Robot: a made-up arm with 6 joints.
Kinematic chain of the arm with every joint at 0, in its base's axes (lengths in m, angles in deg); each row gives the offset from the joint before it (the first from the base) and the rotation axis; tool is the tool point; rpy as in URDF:
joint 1: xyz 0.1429 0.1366 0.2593 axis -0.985 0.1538 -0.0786
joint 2: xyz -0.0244 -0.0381 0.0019 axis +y
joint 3: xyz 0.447 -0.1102 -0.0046 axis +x
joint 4: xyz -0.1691 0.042 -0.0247 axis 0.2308 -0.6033 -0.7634
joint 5: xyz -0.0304 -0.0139 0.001 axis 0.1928 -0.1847 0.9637
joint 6: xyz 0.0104 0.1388 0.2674 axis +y
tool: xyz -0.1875 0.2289 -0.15 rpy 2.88 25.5 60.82
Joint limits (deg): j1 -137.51..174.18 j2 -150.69..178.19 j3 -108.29..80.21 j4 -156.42..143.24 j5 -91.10..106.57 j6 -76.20..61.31
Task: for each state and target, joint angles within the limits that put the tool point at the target. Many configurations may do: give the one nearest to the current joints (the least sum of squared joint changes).
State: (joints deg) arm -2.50 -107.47 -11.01 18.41 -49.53 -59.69
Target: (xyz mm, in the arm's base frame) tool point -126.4 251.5 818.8
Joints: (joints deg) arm 15.58 -117.15 -9.47 20.58 -51.76 -70.27
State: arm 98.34 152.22 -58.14 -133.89 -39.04 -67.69
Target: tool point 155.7 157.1 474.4
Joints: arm 73.15 144.66 -60.69 -143.29 -46.21 -61.85
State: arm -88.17 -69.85 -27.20 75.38 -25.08 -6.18
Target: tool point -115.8 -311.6 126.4
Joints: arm -106.28 -85.54 -24.89 99.68 -36.22 -11.68
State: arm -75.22 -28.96 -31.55 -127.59 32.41 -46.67
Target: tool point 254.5 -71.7 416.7
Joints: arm -75.91 3.23 -41.78 -130.16 30.33 -48.79
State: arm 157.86 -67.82 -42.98 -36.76 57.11 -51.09
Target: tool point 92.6 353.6 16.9
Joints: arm 161.89 -37.18 -40.26 -62.46 77.06 -40.15
